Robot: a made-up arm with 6 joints.
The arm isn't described. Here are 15 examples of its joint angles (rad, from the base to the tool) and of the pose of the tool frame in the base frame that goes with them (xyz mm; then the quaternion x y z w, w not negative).
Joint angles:
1: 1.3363 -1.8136 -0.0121 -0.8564 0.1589 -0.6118
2: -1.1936 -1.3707 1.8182 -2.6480 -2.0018 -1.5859
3: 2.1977 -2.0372 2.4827 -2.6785 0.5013 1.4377
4: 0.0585 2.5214 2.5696 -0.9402 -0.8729 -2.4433
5: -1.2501 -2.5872 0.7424 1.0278 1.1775 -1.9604
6: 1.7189 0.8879 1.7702 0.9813 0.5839 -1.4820
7: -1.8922 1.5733 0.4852 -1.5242 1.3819 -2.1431
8: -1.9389 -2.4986 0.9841 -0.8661 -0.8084 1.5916
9: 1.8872 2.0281 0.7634 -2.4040 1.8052 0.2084
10: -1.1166 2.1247 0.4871 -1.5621 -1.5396 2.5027
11: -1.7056 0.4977 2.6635 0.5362 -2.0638 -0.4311
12: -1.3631 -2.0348 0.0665 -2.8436 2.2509 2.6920
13: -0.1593 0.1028 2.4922 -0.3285 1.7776 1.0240
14: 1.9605 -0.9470 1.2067 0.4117 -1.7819 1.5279
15: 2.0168 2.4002 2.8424 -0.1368 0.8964 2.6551
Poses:
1: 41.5 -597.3 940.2 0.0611 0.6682 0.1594 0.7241
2: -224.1 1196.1 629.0 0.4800 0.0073 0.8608 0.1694
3: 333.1 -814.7 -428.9 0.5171 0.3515 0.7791 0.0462
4: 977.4 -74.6 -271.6 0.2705 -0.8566 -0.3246 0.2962
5: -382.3 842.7 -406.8 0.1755 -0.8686 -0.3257 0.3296
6: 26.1 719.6 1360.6 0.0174 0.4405 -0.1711 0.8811
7: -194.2 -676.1 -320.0 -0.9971 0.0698 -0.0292 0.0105
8: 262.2 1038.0 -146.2 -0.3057 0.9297 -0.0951 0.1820
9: -353.4 405.3 -530.8 -0.0174 -0.2397 0.9319 0.2716
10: 130.3 -219.7 -604.5 -0.1905 0.5286 -0.8058 0.1871
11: -176.5 157.2 1374.6 -0.4822 -0.2962 0.3968 0.7227
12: 57.1 823.4 703.0 -0.2815 -0.4453 0.5634 0.6364
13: -298.5 -187.7 1454.0 -0.8744 -0.2397 -0.4018 0.1285
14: 542.7 -796.3 1297.6 0.3500 -0.1948 -0.7270 0.5578
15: -222.2 900.3 173.6 0.6767 -0.1064 -0.7275 0.0391
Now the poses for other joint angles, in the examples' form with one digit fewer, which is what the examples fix.
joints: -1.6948 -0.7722 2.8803 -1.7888 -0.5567 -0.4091
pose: 215 1060 756 -0.105 -0.461 -0.784 0.402
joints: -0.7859 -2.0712 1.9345 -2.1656 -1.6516 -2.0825
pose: -663 859 -225 -0.196 -0.019 -0.975 0.102
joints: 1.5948 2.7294 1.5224 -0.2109 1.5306 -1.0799
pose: 234 351 -790 -0.410 0.593 -0.444 0.533
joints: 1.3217 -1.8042 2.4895 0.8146 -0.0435 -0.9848
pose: -6 -745 -377 -0.744 -0.388 -0.541 0.061
